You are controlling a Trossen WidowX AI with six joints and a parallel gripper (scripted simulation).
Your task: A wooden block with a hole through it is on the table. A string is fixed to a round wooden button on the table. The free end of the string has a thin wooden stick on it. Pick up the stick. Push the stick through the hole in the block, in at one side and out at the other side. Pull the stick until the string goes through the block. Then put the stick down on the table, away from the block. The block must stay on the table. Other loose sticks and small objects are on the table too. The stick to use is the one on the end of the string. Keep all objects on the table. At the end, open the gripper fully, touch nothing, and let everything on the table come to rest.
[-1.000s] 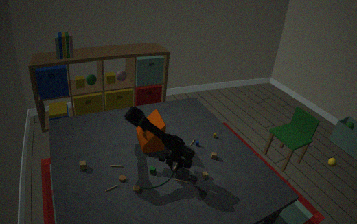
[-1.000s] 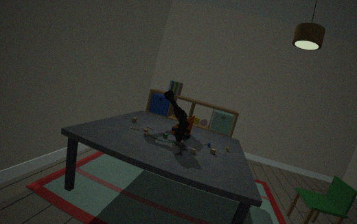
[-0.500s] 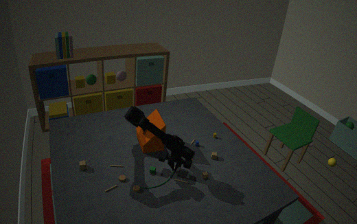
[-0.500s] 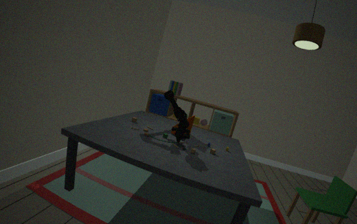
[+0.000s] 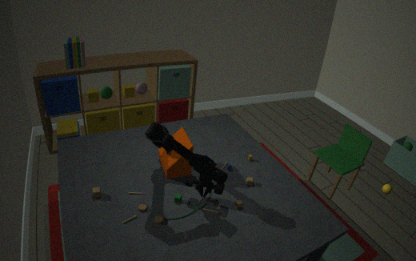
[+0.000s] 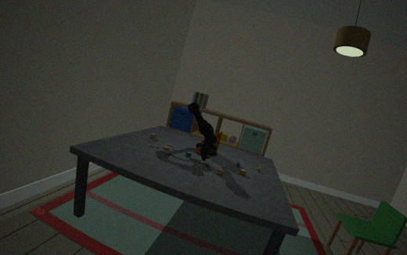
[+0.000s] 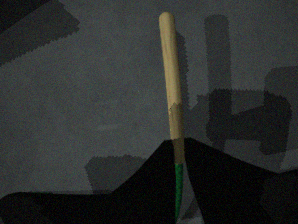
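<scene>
Right now my gripper tip is 8 cm short of the loose stick and 1 cm above it. From my gripper tip the other things lie so: green block: 2 cm behind, 13 cm to the right; then yellow piece: 24 cm behind, 40 cm to the left.
</scene>
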